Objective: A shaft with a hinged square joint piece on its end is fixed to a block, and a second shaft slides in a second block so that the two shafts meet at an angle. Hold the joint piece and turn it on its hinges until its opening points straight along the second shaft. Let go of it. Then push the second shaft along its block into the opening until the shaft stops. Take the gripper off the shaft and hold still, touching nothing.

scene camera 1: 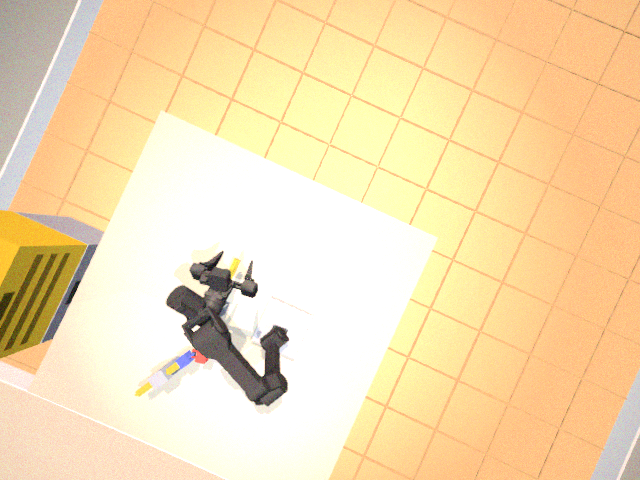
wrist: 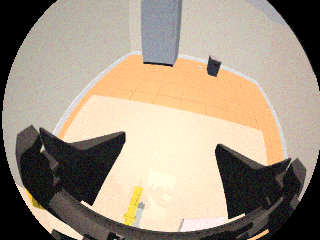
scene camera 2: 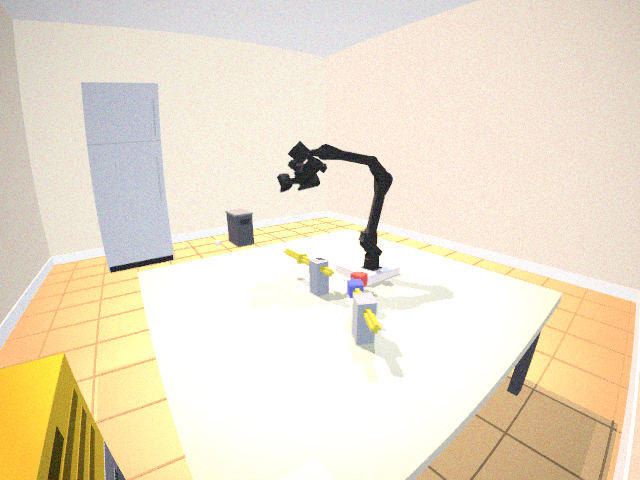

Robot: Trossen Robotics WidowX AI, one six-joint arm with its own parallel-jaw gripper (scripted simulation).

Labels:
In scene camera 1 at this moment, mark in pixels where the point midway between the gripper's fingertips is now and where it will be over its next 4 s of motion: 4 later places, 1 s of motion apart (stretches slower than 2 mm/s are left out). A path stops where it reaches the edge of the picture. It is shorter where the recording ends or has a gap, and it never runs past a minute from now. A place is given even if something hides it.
My gripper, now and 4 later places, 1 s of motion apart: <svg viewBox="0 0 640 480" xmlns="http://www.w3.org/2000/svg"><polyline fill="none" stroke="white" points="237,256 192,317 214,369 221,361 208,354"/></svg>

